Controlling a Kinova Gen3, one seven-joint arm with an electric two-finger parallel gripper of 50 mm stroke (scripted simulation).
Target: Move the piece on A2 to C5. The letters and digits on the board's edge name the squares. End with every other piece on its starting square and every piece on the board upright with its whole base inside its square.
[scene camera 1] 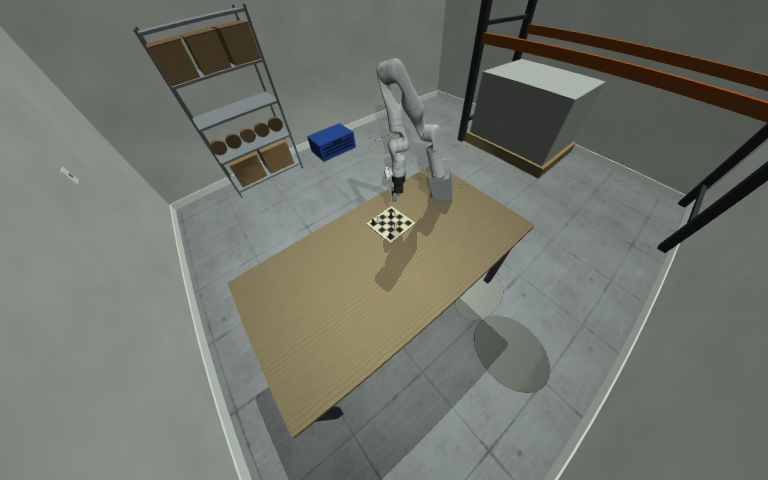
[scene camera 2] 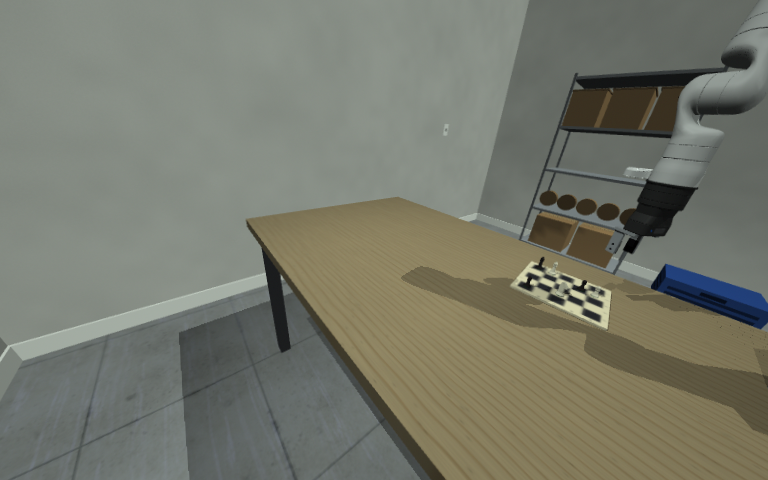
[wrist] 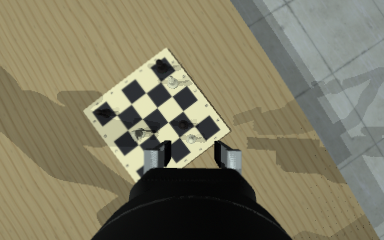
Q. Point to a chessboard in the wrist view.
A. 144,100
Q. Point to a chessboard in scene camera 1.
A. At 385,226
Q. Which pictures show the chessboard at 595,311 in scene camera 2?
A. Scene camera 1, scene camera 2 and the wrist view: all of them.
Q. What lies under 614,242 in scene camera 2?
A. My gripper.
